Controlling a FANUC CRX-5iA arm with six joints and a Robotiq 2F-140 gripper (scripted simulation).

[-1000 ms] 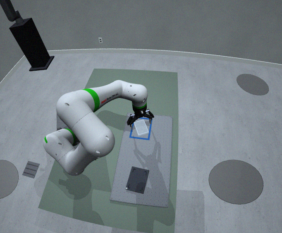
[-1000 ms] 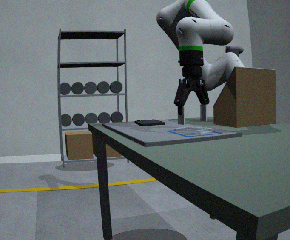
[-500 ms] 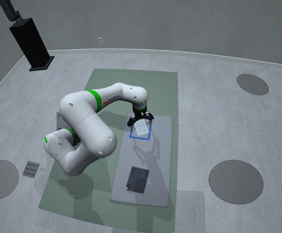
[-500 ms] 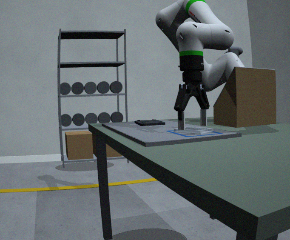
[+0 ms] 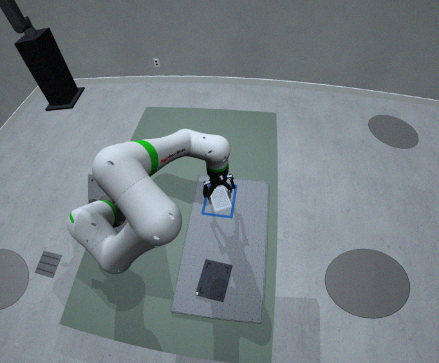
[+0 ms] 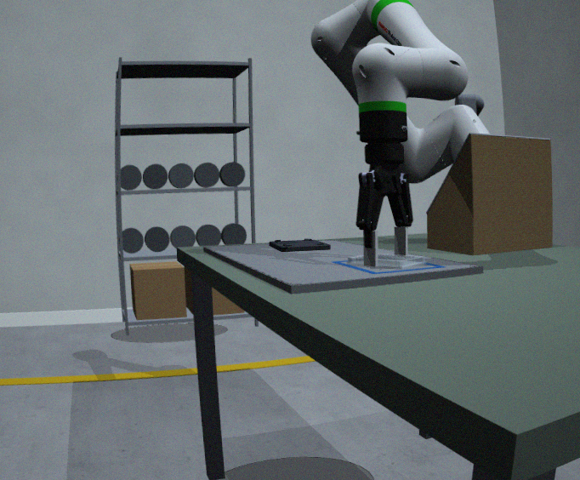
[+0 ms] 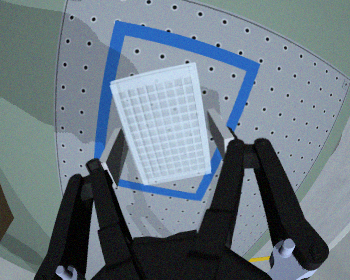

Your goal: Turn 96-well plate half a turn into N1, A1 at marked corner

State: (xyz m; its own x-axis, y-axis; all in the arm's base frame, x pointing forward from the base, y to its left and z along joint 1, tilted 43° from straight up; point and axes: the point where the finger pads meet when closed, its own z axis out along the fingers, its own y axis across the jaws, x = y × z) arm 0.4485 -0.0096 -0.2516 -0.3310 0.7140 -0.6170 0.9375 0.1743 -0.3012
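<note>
My hand is 20 mm above the white 96-well plate. From my hand the other things lie so: dark plate nest N1: 20 mm behind, 410 mm to the right, 20 mm below; white mark: 90 mm behind, 470 mm to the right, 20 mm below.
</note>
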